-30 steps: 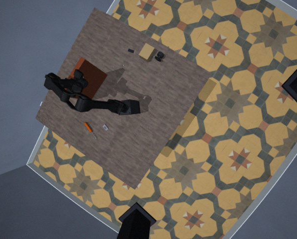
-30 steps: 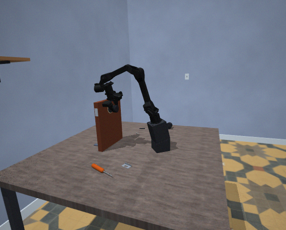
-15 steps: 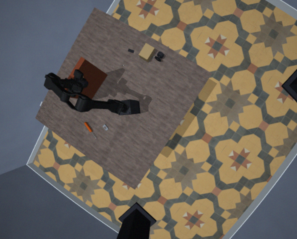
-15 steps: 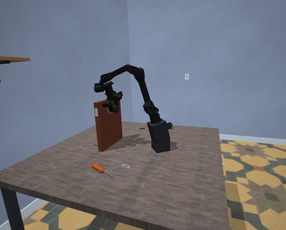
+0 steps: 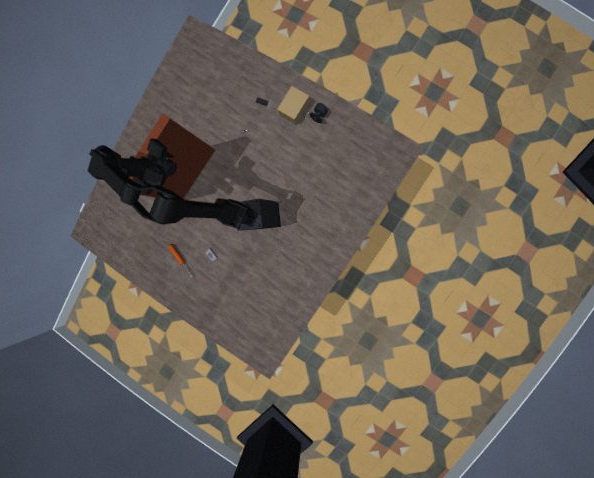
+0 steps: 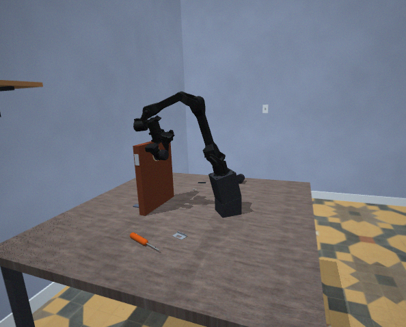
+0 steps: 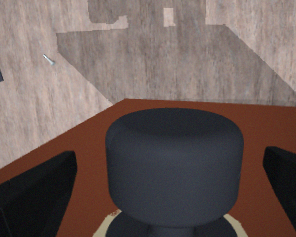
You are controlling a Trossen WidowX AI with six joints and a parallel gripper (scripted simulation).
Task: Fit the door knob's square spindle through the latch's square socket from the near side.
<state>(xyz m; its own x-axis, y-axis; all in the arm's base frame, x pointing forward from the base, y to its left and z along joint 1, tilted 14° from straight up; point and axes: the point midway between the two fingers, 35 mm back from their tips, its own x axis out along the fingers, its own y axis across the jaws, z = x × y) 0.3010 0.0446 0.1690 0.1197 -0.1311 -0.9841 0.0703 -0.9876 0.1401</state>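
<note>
My hand is 6 cm short of the grey latch and 3 cm above it. Also, from my hand: small metal plate (32 cm below, 26 cm behind, 23 cm to the left); orange screwdriver (35 cm to the left, 31 cm below, 18 cm behind); white latch plate (15 cm to the left, 4 cm ahead, 3 cm below).
</note>
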